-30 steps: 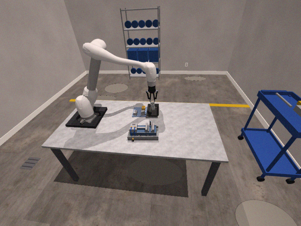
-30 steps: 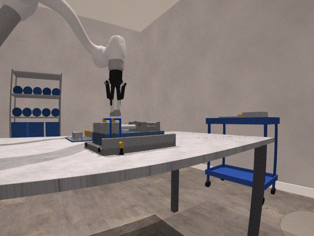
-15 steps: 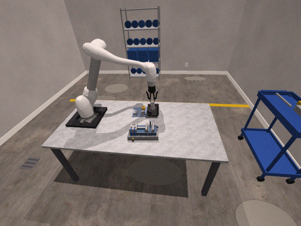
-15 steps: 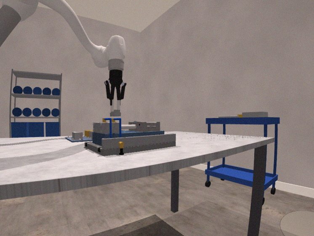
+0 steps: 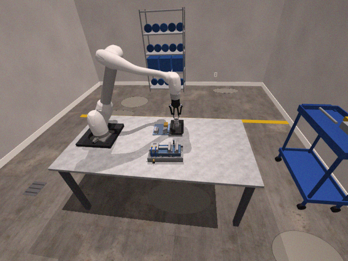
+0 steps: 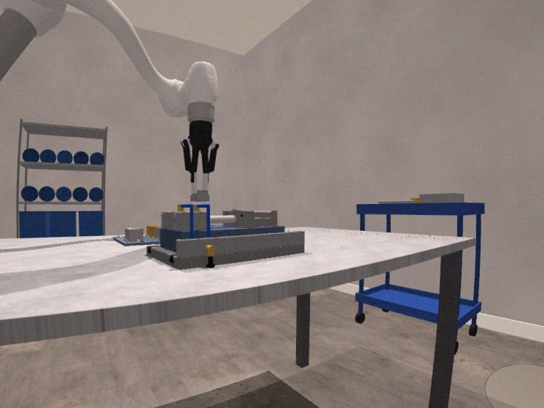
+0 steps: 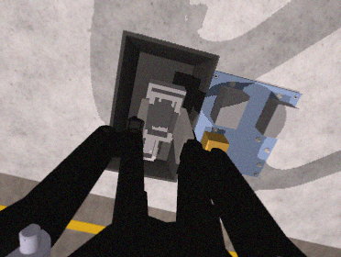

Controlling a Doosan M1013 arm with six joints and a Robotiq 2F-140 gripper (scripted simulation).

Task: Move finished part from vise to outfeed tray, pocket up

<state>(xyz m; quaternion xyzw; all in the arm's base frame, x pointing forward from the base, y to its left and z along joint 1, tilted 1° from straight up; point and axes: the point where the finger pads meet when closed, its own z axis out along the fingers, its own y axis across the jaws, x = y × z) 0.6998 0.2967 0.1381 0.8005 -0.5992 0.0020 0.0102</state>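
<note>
My hand is 120 mm past the grey block, 30 mm to the left of it and 160 mm above it. Also, from my hand: blue fixture plate (170 mm behind, 180 mm below); yellow block (140 mm behind, 60 mm to the left, 160 mm below).
</note>
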